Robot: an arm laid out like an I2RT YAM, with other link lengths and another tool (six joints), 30 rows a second.
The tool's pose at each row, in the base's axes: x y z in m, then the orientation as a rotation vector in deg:
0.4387, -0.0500, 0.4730, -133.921, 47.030, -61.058
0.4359, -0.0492, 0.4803, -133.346, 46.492, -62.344
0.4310, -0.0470, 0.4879, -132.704, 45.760, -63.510
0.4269, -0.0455, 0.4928, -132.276, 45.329, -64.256
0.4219, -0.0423, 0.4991, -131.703, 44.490, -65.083
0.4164, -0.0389, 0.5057, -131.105, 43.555, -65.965
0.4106, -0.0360, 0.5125, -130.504, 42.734, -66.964
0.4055, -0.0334, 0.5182, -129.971, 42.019, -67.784
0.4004, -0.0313, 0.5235, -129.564, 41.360, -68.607
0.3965, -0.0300, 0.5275, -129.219, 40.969, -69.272
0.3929, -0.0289, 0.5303, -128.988, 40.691, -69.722
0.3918, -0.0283, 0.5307, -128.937, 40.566, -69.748
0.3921, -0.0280, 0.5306, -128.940, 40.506, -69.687
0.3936, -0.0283, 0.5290, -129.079, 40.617, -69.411
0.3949, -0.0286, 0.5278, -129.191, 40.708, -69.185
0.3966, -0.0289, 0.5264, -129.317, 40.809, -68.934
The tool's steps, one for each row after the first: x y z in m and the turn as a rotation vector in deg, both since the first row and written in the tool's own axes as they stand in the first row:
0.0018, -0.0040, -0.0065, 0.625, 0.824, -0.362
0.0017, -0.0086, -0.0146, 1.400, 1.526, -0.761
0.0011, -0.0113, -0.0206, 1.886, 1.988, -0.992
-0.0004, -0.0157, -0.0278, 2.677, 2.427, -1.389
-0.0022, -0.0203, -0.0357, 3.524, 2.889, -1.846
-0.0036, -0.0246, -0.0439, 4.298, 3.467, -2.283
-0.0051, -0.0282, -0.0510, 4.979, 3.940, -2.649
-0.0064, -0.0313, -0.0579, 5.528, 4.420, -3.051
-0.0073, -0.0333, -0.0631, 5.911, 4.843, -3.295
-0.0085, -0.0346, -0.0675, 6.174, 5.127, -3.469
-0.0092, -0.0349, -0.0685, 6.271, 5.123, -3.519
-0.0093, -0.0352, -0.0682, 6.305, 5.065, -3.534
-0.0092, -0.0345, -0.0661, 6.175, 4.878, -3.458
-0.0089, -0.0340, -0.0644, 6.070, 4.724, -3.394
-0.0085, -0.0335, -0.0622, 5.951, 4.554, -3.325

